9 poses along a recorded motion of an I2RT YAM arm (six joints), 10 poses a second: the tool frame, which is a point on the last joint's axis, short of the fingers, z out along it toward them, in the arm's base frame.
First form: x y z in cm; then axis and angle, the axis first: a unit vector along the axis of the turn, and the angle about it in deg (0 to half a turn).
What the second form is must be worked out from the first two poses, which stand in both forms.
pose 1, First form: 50.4 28.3 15.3 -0.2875 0.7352 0.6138 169.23
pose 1, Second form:
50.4 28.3 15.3
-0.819 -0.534 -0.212
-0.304 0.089 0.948
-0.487 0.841 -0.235

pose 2, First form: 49.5 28.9 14.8 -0.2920 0.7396 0.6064 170.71
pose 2, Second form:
49.5 28.9 14.8
-0.817 -0.527 -0.232
-0.331 0.100 0.938
-0.471 0.844 -0.256

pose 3, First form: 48.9 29.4 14.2 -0.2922 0.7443 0.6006 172.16
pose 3, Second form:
48.9 29.4 14.2
-0.821 -0.515 -0.248
-0.351 0.112 0.930
-0.451 0.850 -0.273

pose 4, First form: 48.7 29.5 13.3 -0.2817 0.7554 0.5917 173.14
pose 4, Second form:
48.7 29.5 13.3
-0.835 -0.495 -0.242
-0.353 0.144 0.924
-0.422 0.857 -0.295

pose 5, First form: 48.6 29.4 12.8 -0.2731 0.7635 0.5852 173.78
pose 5, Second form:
48.6 29.4 12.8
-0.845 -0.479 -0.236
-0.352 0.168 0.921
-0.401 0.861 -0.311

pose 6, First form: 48.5 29.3 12.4 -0.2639 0.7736 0.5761 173.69
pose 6, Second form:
48.5 29.3 12.4
-0.855 -0.470 -0.218
-0.344 0.199 0.918
-0.388 0.860 -0.332

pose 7, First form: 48.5 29.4 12.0 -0.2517 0.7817 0.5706 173.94
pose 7, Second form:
48.5 29.4 12.0
-0.868 -0.453 -0.204
-0.332 0.224 0.916
-0.369 0.863 -0.345

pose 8, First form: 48.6 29.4 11.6 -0.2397 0.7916 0.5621 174.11
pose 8, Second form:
48.6 29.4 11.6
-0.880 -0.436 -0.188
-0.321 0.255 0.912
-0.350 0.863 -0.365

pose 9, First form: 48.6 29.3 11.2 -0.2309 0.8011 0.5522 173.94
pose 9, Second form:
48.6 29.3 11.2
-0.888 -0.427 -0.170
-0.311 0.286 0.907
-0.339 0.858 -0.386

